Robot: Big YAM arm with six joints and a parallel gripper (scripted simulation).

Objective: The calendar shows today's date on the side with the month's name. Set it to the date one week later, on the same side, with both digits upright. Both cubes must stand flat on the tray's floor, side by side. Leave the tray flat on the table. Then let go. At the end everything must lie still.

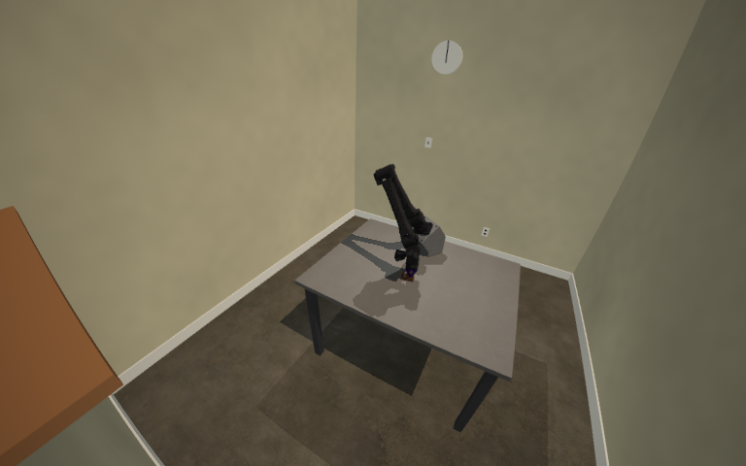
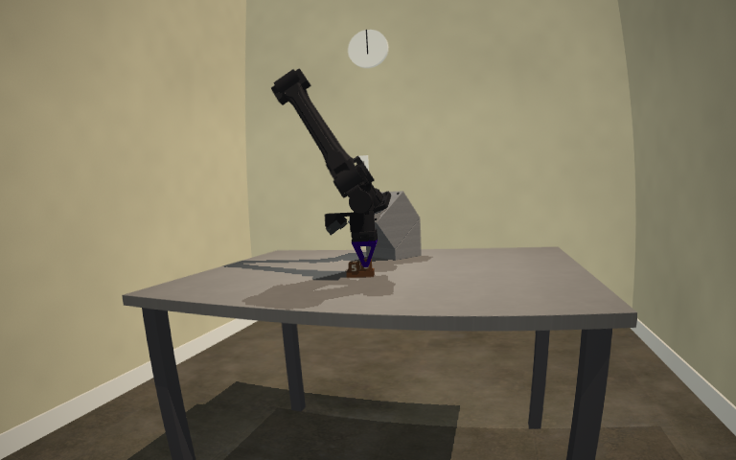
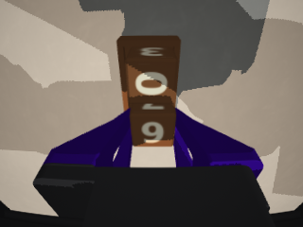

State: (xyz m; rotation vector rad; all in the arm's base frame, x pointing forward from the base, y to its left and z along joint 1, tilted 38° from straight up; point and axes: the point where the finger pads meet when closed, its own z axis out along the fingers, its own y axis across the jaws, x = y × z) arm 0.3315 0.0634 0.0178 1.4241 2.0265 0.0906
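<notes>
The brown tray lies 1 cm ahead of my hand, 2 cm to the right of it and 3 cm below it.
</notes>
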